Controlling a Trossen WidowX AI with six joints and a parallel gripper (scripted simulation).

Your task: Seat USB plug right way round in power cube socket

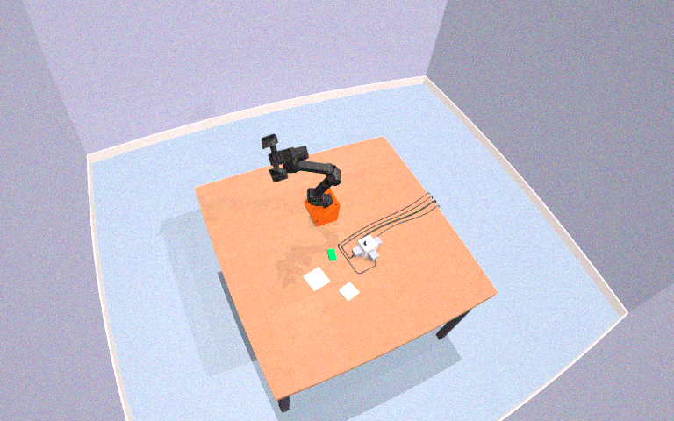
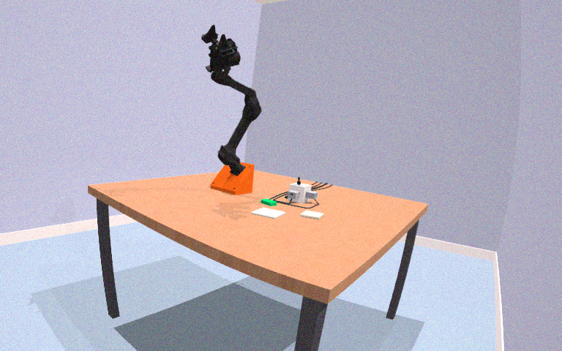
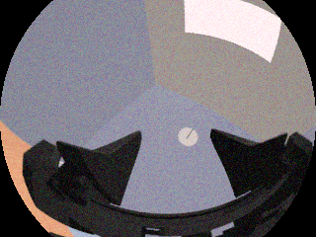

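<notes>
The usb plug lies 62 cm below my gripper tip, 48 cm to the left of it and 9 cm ahead of it. Round my gripper tip: green block: 70 cm below, 31 cm to the left, 7 cm ahead.
</notes>
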